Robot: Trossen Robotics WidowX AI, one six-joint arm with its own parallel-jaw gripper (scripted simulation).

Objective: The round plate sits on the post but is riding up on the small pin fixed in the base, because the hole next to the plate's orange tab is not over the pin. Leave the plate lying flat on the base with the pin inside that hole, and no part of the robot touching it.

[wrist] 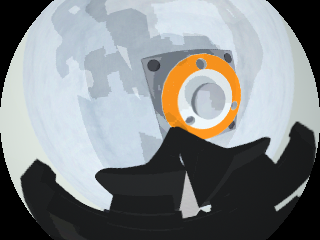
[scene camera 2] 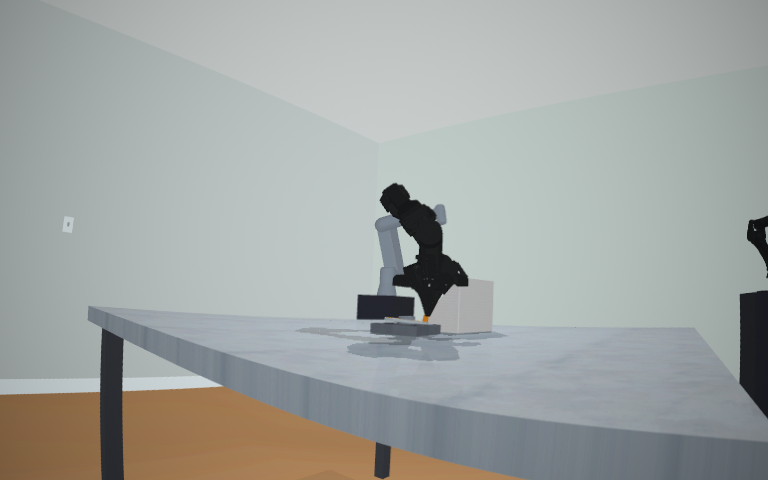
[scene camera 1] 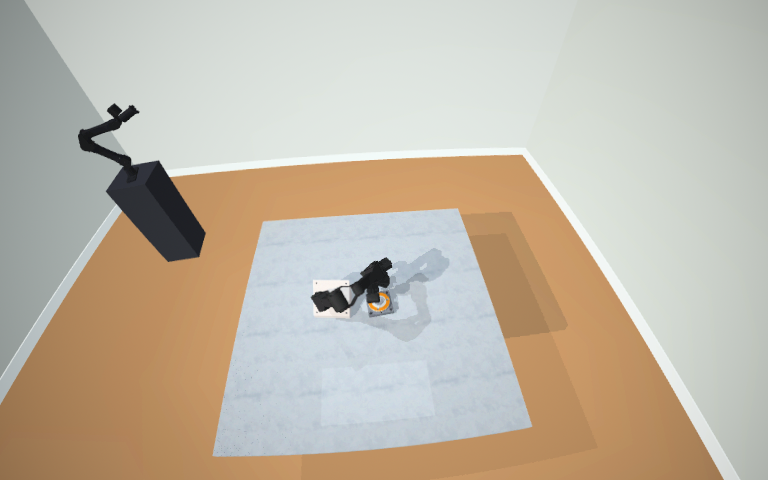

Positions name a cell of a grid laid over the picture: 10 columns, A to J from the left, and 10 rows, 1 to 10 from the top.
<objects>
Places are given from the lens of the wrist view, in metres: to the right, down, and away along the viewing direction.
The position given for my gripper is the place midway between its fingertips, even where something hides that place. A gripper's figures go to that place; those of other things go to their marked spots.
my gripper (wrist: F6): 0.01, 0.01, 0.10
grey square base (wrist: E3): 0.00, -0.06, 0.09
</objects>
